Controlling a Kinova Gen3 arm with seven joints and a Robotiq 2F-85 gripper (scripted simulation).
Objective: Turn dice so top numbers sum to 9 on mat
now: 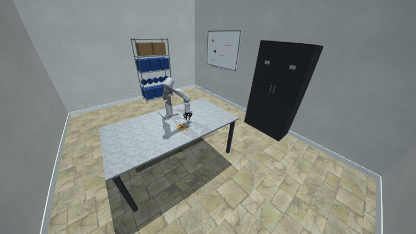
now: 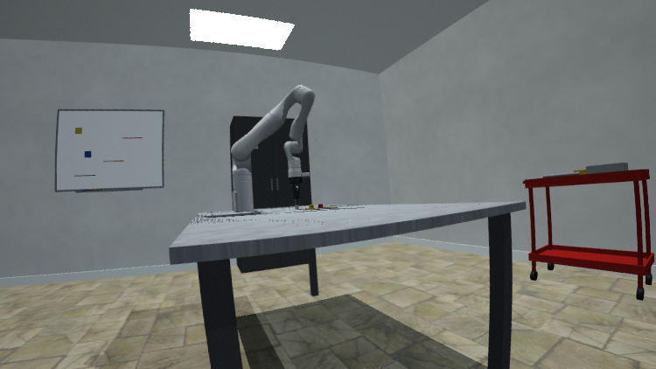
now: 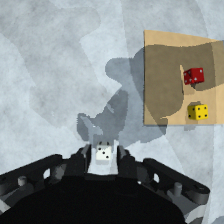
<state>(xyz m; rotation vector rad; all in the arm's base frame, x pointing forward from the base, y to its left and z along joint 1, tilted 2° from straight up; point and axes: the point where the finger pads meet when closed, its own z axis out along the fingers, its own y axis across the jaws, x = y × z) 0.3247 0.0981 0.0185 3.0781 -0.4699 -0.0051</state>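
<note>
Right now my hand is 30 mm above the white die. Round my hand: red die (70 mm ahead, 150 mm to the right, 30 mm below); then tan mat (70 mm ahead, 150 mm to the right, 40 mm below); then yellow die (20 mm ahead, 140 mm to the right, 30 mm below).
</note>
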